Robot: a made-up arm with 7 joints. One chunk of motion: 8 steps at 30 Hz.
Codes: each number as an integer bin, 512 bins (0 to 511) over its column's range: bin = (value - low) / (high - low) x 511, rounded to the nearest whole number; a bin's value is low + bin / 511 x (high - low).
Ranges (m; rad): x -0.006..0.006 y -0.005..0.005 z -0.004..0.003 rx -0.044..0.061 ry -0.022..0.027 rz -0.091..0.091
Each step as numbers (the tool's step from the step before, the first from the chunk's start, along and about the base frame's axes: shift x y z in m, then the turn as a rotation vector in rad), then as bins.
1 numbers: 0.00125 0.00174 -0.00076 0.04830 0.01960 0.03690
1 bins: 309 344 237 449 434 359
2 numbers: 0.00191 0.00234 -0.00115 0.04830 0.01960 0.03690
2 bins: 337 375 208 449 434 359
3 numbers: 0.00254 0.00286 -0.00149 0.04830 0.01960 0.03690
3 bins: 364 402 183 449 434 359
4 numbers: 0.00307 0.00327 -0.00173 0.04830 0.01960 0.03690
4 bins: 386 423 166 449 434 359
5 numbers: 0.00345 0.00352 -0.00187 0.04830 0.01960 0.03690
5 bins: 402 435 155 449 434 359
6 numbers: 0.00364 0.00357 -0.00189 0.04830 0.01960 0.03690
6 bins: 411 438 154 449 434 359
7 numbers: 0.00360 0.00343 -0.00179 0.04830 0.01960 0.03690
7 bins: 409 431 161 449 434 359
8 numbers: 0.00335 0.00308 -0.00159 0.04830 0.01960 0.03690
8 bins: 398 413 176 449 434 359
